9 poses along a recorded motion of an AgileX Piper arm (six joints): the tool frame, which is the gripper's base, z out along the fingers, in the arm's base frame.
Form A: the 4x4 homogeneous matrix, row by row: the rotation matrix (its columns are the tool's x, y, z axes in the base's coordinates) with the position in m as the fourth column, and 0 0 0 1 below. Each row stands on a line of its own.
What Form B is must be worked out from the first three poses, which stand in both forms.
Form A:
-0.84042 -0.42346 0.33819 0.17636
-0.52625 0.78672 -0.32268 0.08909
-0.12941 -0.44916 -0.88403 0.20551
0 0 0 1
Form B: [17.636 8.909 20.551], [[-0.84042 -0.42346 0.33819], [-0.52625 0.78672 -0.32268], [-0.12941 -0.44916 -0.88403]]
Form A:
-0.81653 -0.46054 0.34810 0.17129
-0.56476 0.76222 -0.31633 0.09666
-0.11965 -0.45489 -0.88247 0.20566
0 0 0 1
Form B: [17.129 9.666 20.566], [[-0.81653 -0.46054 0.34810], [-0.56476 0.76222 -0.31633], [-0.11965 -0.45489 -0.88247]]
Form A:
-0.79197 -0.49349 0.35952 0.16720
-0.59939 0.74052 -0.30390 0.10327
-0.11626 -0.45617 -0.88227 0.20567
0 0 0 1
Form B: [16.720 10.327 20.567], [[-0.79197 -0.49349 0.35952], [-0.59939 0.74052 -0.30390], [-0.11626 -0.45617 -0.88227]]
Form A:
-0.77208 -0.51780 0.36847 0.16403
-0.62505 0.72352 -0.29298 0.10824
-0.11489 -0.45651 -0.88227 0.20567
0 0 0 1
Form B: [16.403 10.824 20.567], [[-0.77208 -0.51780 0.36847], [-0.62505 0.72352 -0.29298], [-0.11489 -0.45651 -0.88227]]
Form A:
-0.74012 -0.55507 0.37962 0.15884
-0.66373 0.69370 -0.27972 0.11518
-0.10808 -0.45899 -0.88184 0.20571
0 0 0 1
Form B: [15.884 11.518 20.571], [[-0.74012 -0.55507 0.37962], [-0.66373 0.69370 -0.27972], [-0.10808 -0.45899 -0.88184]]
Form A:
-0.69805 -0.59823 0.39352 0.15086
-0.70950 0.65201 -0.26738 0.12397
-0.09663 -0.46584 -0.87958 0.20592
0 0 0 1
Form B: [15.086 12.397 20.592], [[-0.69805 -0.59823 0.39352], [-0.70950 0.65201 -0.26738], [-0.09663 -0.46584 -0.87958]]
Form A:
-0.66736 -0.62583 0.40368 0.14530
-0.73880 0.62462 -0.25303 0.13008
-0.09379 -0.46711 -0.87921 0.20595
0 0 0 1
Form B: [14.530 13.008 20.595], [[-0.66736 -0.62583 0.40368], [-0.73880 0.62462 -0.25303], [-0.09379 -0.46711 -0.87921]]
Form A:
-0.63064 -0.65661 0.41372 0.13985
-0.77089 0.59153 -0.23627 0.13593
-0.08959 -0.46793 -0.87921 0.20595
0 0 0 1
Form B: [13.985 13.593 20.595], [[-0.63064 -0.65661 0.41372], [-0.77089 0.59153 -0.23627], [-0.08959 -0.46793 -0.87921]]
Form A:
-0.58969 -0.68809 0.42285 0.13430
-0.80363 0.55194 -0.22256 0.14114
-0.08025 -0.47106 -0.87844 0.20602
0 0 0 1
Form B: [13.430 14.114 20.602], [[-0.58969 -0.68809 0.42285], [-0.80363 0.55194 -0.22256], [-0.08025 -0.47106 -0.87844]]
